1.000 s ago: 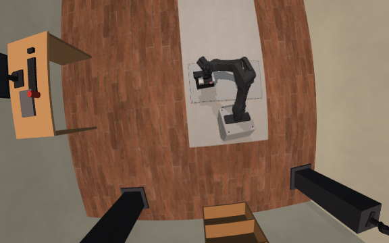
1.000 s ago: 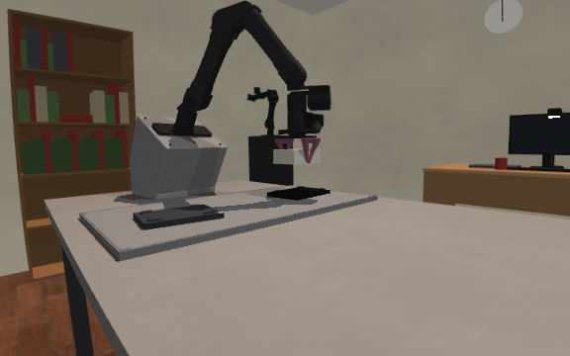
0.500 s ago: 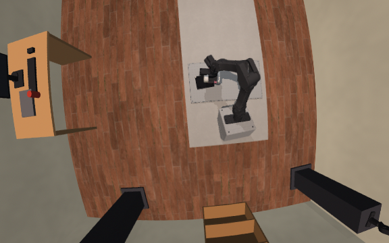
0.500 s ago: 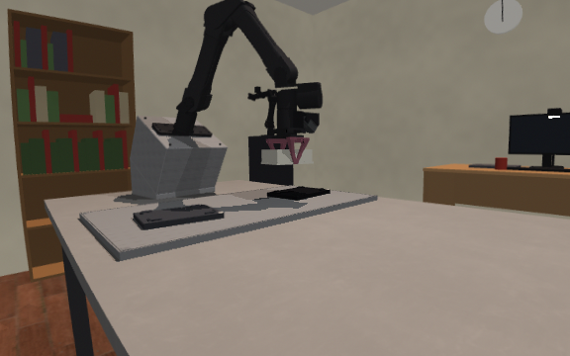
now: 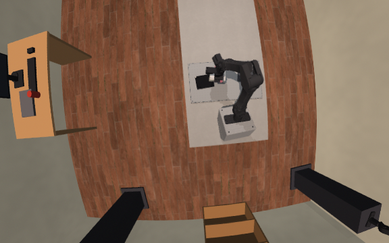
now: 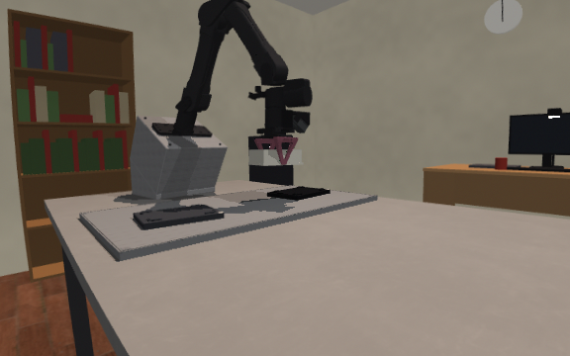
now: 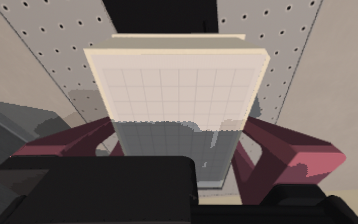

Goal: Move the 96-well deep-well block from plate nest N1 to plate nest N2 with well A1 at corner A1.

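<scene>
Right now the black nest N2 is 10 mm ahead of my hand, 300 mm to the right of it and 100 mm below it. From my hand the other things lie so: white 96-well deep-well block: 10 mm above; black nest N1: 100 mm to the left, 100 mm below.
</scene>
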